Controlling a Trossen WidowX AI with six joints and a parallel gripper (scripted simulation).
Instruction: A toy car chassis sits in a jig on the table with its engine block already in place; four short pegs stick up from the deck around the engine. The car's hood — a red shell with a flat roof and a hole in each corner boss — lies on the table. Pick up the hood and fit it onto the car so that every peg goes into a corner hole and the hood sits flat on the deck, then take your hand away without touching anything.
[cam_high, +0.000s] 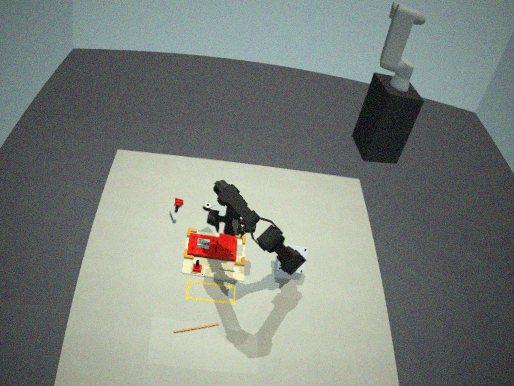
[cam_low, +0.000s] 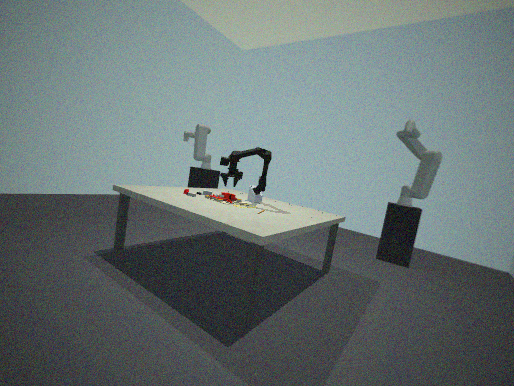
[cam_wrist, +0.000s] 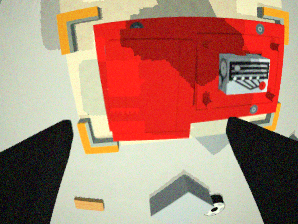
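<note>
Right now my gripper tip is 6 cm above the red hood. From my gripper tip the other things lie so: grey engine block 10 cm ahead, 8 cm below; orange stick 38 cm to the left, 15 cm ahead, 10 cm below.
</note>
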